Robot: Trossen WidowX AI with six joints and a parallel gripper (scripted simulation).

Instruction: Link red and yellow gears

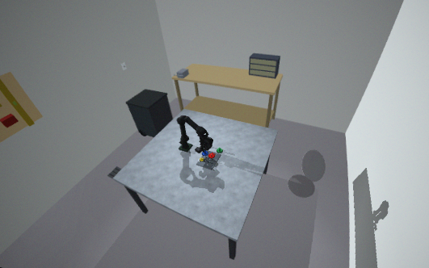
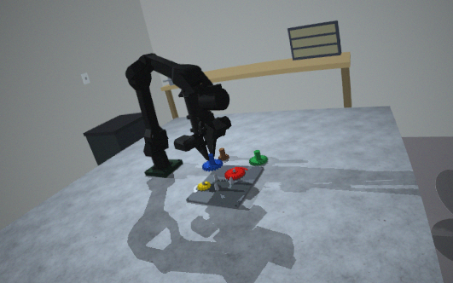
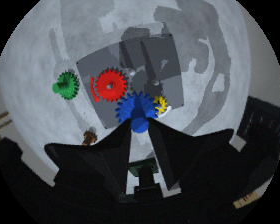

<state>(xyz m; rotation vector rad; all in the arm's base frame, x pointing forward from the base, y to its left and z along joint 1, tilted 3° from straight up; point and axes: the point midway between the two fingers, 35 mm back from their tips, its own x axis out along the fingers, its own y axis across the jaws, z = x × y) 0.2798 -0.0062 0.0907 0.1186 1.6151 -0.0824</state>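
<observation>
Right now the small yellow gear is 70 mm below my gripper tip, 50 mm to the right of it and 10 mm behind it. Round my gripper tip: blue gear: 10 mm below; then grey board: 80 mm below, 40 mm ahead, 10 mm to the right; then red gear: 70 mm below, 40 mm to the left, 40 mm ahead.
</observation>
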